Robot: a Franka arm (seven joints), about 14 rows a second.
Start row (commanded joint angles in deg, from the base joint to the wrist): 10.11, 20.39, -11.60, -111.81, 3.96, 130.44, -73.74
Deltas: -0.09, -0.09, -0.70, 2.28, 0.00, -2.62, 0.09; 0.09, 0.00, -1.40, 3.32, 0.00, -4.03, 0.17; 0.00, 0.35, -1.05, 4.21, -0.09, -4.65, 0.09; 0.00, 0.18, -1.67, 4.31, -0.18, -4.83, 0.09; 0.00, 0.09, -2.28, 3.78, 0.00, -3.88, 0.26; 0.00, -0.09, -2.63, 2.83, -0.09, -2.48, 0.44; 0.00, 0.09, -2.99, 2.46, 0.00, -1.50, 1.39; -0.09, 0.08, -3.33, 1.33, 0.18, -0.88, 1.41; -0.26, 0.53, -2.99, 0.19, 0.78, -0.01, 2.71; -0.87, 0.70, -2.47, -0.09, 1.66, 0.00, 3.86; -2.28, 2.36, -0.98, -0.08, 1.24, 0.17, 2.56; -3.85, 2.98, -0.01, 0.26, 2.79, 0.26, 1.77; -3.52, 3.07, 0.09, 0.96, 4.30, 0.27, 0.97; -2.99, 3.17, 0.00, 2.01, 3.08, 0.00, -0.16; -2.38, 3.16, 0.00, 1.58, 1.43, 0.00, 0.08; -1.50, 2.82, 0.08, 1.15, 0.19, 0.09, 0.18; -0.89, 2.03, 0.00, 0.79, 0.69, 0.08, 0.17; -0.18, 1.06, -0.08, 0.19, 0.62, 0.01, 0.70; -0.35, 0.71, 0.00, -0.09, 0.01, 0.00, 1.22; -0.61, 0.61, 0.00, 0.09, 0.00, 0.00, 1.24; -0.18, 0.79, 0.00, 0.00, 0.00, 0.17, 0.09
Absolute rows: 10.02, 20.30, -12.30, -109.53, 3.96, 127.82, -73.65; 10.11, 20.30, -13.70, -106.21, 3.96, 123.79, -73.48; 10.11, 20.65, -14.75, -102.00, 3.87, 119.14, -73.39; 10.11, 20.83, -16.42, -97.69, 3.69, 114.31, -73.30; 10.11, 20.92, -18.70, -93.91, 3.69, 110.43, -73.04; 10.11, 20.83, -21.33, -91.08, 3.60, 107.95, -72.60; 10.11, 20.92, -24.32, -88.62, 3.60, 106.45, -71.21; 10.02, 21.00, -27.65, -87.29, 3.78, 105.57, -69.80; 9.76, 21.53, -30.64, -87.10, 4.56, 105.56, -67.09; 8.89, 22.23, -33.11, -87.19, 6.22, 105.56, -63.23; 6.61, 24.59, -34.09, -87.27, 7.46, 105.73, -60.67; 2.76, 27.57, -34.10, -87.01, 10.25, 105.99, -58.90; -0.76, 30.64, -34.01, -86.05, 14.55, 106.26, -57.93; -3.75, 33.81, -34.01, -84.04, 17.63, 106.26, -58.09; -6.13, 36.97, -34.01, -82.46, 19.06, 106.26, -58.01; -7.63, 39.79, -33.93, -81.31, 19.25, 106.35, -57.83; -8.52, 41.82, -33.93, -80.52, 19.94, 106.43, -57.66; -8.70, 42.88, -34.01, -80.33, 20.56, 106.44, -56.96; -9.05, 43.59, -34.01, -80.42, 20.57, 106.44, -55.74; -9.66, 44.20, -34.01, -80.33, 20.57, 106.44, -54.50; -9.84, 44.99, -34.01, -80.33, 20.57, 106.61, -54.41
